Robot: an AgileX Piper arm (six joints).
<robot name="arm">
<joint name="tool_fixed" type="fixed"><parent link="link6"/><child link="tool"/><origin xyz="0 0 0" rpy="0 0 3.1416"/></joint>
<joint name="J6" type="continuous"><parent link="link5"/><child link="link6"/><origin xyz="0 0.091 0" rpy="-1.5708 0 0"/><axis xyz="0 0 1"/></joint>
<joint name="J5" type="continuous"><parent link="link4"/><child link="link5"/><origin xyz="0 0 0" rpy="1.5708 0 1.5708"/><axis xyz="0 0 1"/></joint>
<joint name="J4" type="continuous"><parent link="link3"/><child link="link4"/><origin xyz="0.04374 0.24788 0" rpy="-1.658 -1.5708 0"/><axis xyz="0 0 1"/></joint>
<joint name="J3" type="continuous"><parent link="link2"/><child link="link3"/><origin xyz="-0.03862 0.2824 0" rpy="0 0 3.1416"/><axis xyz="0 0 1"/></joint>
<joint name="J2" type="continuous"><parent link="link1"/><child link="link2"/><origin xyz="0 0 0" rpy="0 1.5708 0"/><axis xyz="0 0 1"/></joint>
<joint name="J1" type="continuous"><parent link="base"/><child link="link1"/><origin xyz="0 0 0.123" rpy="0 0 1.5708"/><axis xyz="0 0 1"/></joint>
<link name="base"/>
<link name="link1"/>
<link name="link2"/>
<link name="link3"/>
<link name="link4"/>
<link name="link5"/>
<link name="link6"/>
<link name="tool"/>
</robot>
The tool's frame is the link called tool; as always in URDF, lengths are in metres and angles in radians. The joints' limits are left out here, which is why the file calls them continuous.
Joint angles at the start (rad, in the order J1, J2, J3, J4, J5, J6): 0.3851 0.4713 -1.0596 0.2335 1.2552 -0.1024
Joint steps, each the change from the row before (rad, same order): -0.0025 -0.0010 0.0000 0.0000 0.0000 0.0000; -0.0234 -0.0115 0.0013 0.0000 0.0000 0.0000; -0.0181 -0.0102 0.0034 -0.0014 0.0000 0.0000; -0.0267 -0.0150 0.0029 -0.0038 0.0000 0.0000; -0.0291 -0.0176 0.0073 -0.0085 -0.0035 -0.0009; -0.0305 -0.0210 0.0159 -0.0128 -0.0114 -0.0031; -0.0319 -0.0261 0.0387 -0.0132 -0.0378 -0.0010; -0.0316 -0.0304 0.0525 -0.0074 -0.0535 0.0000
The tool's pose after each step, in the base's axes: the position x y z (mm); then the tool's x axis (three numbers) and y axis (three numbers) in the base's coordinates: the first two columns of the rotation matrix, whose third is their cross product. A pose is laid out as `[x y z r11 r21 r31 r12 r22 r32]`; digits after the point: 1 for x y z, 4 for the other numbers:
[13.2 26.9 411.6 -0.4854 -0.2255 -0.8447 -0.5501 0.8297 0.0946]
[10.8 25.4 411.5 -0.4825 -0.2111 -0.8501 -0.5314 0.8420 0.0925]
[9.0 24.3 410.8 -0.4806 -0.2008 -0.8536 -0.5160 0.8519 0.0901]
[6.0 22.6 410.2 -0.4756 -0.1859 -0.8598 -0.4920 0.8665 0.0848]
[3.3 20.6 408.7 -0.4687 -0.1714 -0.8666 -0.4628 0.8832 0.0756]
[1.2 18.6 405.6 -0.4585 -0.1583 -0.8745 -0.4291 0.9011 0.0619]
[2.0 17.2 398.7 -0.4430 -0.1376 -0.8859 -0.3888 0.9199 0.0516]
[4.0 16.4 389.6 -0.4220 -0.1122 -0.8996 -0.3494 0.9358 0.0472]

